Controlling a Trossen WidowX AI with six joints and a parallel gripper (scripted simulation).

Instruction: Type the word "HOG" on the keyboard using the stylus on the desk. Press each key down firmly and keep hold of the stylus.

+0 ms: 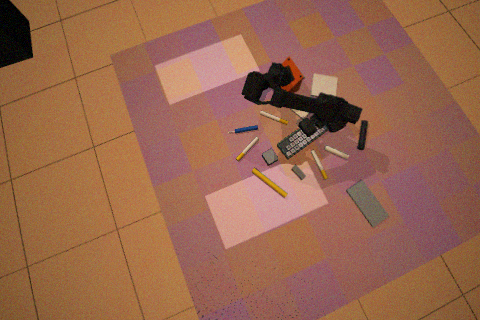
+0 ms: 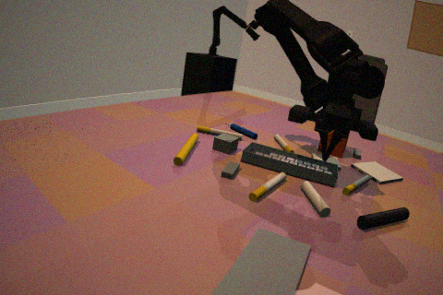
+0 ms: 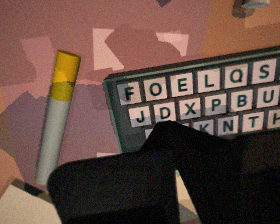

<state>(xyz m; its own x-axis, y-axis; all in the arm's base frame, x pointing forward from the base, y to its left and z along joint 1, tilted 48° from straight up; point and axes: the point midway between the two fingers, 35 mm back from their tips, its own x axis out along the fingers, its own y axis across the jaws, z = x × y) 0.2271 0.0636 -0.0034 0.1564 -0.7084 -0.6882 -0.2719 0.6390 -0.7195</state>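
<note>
Now: gripper tip 9 cm past the blue stylus, 30 cm to the left of it and 3 cm above it. The rest, counted from my gripper tip: black cylinder 9 cm ahead, 16 cm to the left, 3 cm below; then white cylinder 12 cm ahead, 3 cm to the left, 3 cm below; then white pad 16 cm behind, 11 cm to the left, 4 cm below.
</note>
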